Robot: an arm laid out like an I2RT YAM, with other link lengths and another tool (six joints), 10 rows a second.
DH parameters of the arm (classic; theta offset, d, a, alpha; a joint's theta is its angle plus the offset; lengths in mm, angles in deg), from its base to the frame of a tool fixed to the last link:
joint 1: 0 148.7 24.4 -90
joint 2: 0 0 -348.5 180
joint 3: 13.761 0 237.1 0
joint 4: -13.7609 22.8 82.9 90
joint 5: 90 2.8 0 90
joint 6: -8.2 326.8 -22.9 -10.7
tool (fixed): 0 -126.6 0 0
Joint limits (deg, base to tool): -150..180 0..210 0..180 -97..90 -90..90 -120..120
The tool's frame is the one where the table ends.
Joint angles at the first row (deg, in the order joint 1, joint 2, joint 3, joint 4, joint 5, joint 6):
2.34, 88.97, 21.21, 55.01, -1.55, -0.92
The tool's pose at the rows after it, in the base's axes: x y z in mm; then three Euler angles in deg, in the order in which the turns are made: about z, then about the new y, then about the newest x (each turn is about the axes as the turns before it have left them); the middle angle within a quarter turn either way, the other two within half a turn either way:
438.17, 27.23, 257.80, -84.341, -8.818, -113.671
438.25, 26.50, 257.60, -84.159, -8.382, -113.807
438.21, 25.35, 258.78, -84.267, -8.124, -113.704
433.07, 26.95, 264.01, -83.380, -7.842, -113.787
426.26, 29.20, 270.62, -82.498, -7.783, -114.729
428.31, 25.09, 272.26, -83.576, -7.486, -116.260
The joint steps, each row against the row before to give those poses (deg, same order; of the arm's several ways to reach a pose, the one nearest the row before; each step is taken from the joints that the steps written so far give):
0.30, 0.15, -0.12, 0.20, 0.58, -0.15
-0.36, -0.01, 0.13, -0.29, -0.60, 0.30
-0.23, -0.16, 0.10, -0.16, -0.19, 0.23
-0.34, -2.01, 0.38, -2.50, -1.25, 0.00
-0.04, -3.34, 1.41, -5.71, -0.77, -0.22
0.05, -1.22, 2.17, -4.89, 1.25, 0.49

